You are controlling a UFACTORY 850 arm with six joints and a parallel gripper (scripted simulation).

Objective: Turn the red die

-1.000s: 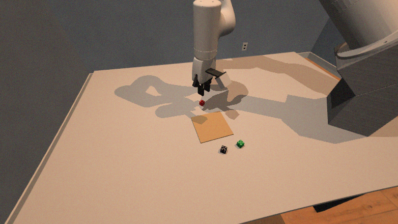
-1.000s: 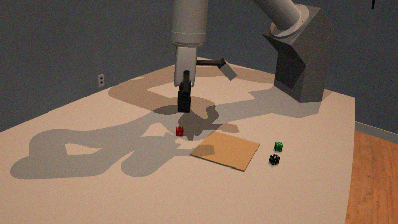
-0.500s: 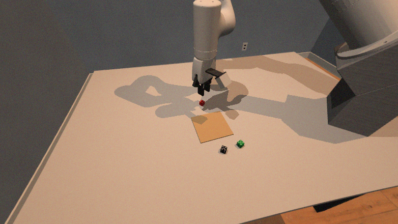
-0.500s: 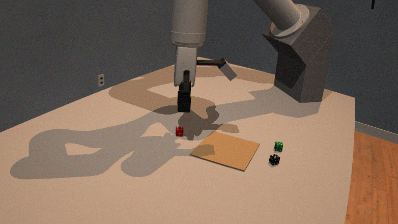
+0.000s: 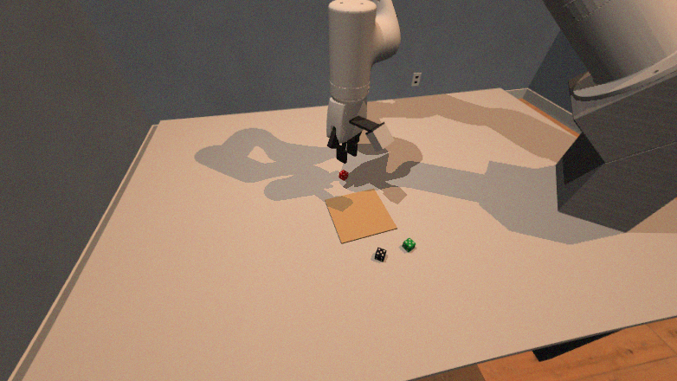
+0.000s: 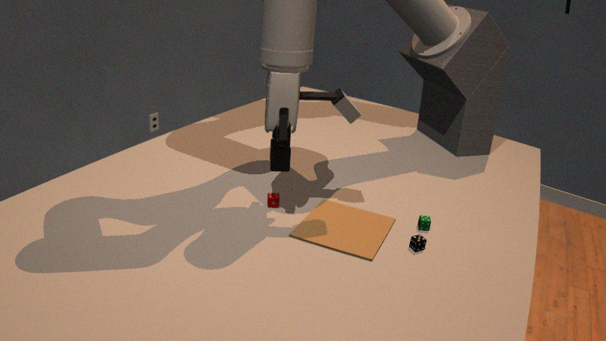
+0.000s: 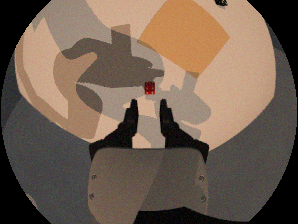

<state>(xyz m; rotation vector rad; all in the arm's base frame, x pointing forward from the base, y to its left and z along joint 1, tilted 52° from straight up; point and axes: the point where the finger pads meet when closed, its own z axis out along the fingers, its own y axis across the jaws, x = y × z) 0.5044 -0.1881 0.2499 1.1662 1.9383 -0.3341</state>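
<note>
Right now the red die is 90 mm below my hand and 10 mm to the right of it. From my hand the other things lie so: green die: 260 mm to the left, 90 mm below, 10 mm ahead; black die: 250 mm to the left, 90 mm below, 80 mm ahead; mat: 130 mm to the left, 90 mm below, 40 mm ahead.
</note>
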